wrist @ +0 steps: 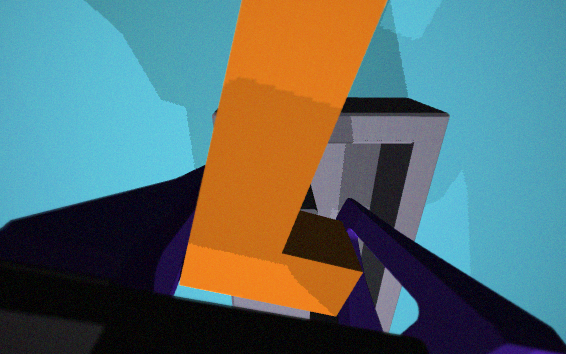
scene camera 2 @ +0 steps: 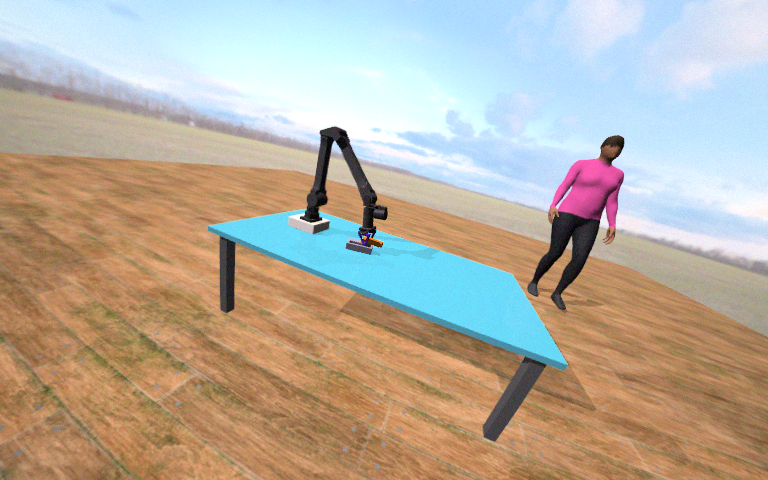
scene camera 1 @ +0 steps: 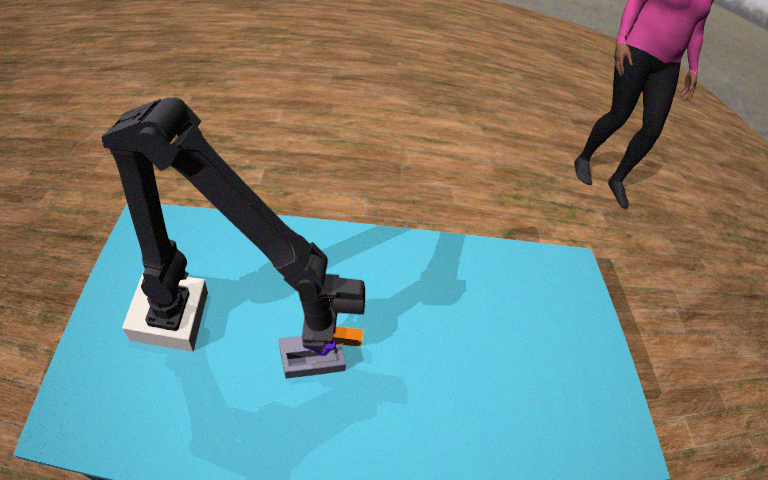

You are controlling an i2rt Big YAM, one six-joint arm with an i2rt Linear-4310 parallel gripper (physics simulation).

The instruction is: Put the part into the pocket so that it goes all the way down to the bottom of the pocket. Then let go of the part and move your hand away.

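Frame: origin at the arm's base, x ahead, y left, z up, level; millimetres.
Seen in the pictures: gripper, fingertip midpoint: point(wrist: 280, 192) point(scene camera 2: 366, 244) point(scene camera 1: 324, 343); arm's base, origin of the base link: point(scene camera 2: 311, 219) point(scene camera 1: 168, 308).
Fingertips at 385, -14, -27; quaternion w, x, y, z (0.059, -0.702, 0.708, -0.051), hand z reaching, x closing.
Observation:
Pixels of each thing's top centre, then the offset from my fingertips to it, as dx, dy, dz. Level surfaces: height alone.
- orange part, middle of its top: point(wrist: 315, 172) point(scene camera 1: 337, 337) point(scene camera 2: 372, 239) +28, -1, +37
- grey block, middle of its top: point(wrist: 320, 258) point(scene camera 1: 311, 351) point(scene camera 2: 360, 242) -26, -28, +7
- blue table, its level: dz -30
The orange part point(scene camera 1: 348, 336) point(scene camera 2: 375, 242) point(wrist: 270, 125) is a long bar with a short step at its near right end in the wrist view. My gripper point(scene camera 1: 321, 348) point(scene camera 2: 365, 238) point(wrist: 280, 192) is shut on it, with purple fingers on both sides. The grey block point(scene camera 1: 314, 370) point(scene camera 2: 359, 247) point(wrist: 425, 175) lies on the table below the gripper. Its pocket point(scene camera 1: 296, 356) point(wrist: 360, 175) is partly hidden by the part and fingers. The part is above the block, and in scene camera 1 its free end sticks out past the block's far right corner. The exact height gap cannot be told.
The blue table point(scene camera 1: 509, 367) point(scene camera 2: 441, 283) bears the block and the arm's white base point(scene camera 1: 195, 294) point(scene camera 2: 308, 226), which stands to the left of the block. A person in a pink top point(scene camera 1: 662, 28) point(scene camera 2: 591, 186) stands on the floor beyond the table.

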